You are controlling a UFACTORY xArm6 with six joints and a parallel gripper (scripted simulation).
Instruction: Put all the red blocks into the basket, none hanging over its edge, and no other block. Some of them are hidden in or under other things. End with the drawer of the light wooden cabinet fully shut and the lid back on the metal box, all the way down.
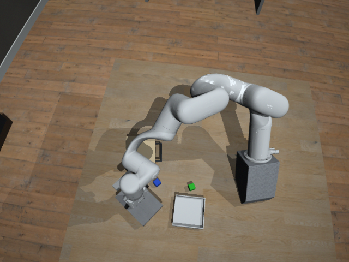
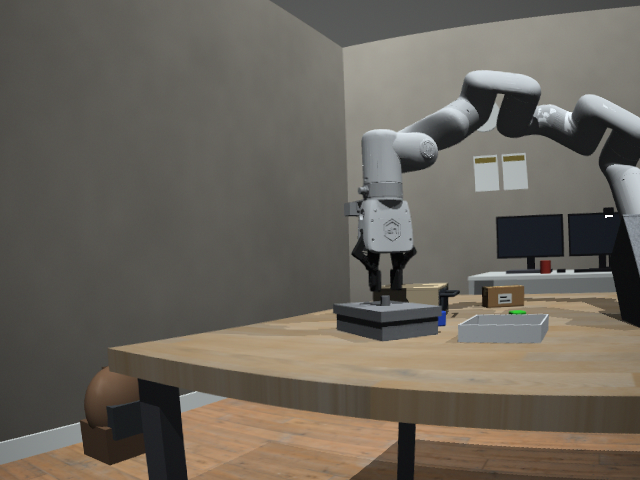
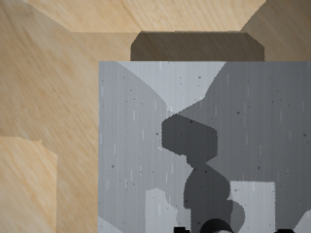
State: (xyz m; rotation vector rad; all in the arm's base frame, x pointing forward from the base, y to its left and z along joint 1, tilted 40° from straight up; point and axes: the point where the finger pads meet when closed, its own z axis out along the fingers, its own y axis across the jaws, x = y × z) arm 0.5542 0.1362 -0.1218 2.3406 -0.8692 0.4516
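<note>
Now: the grey lid 5 cm below my hand. Round my hand: light wooden cabinet 24 cm to the right, 6 cm below; then grey metal box 7 cm below; then drawer 2 cm behind, 24 cm to the right, 6 cm below.
</note>
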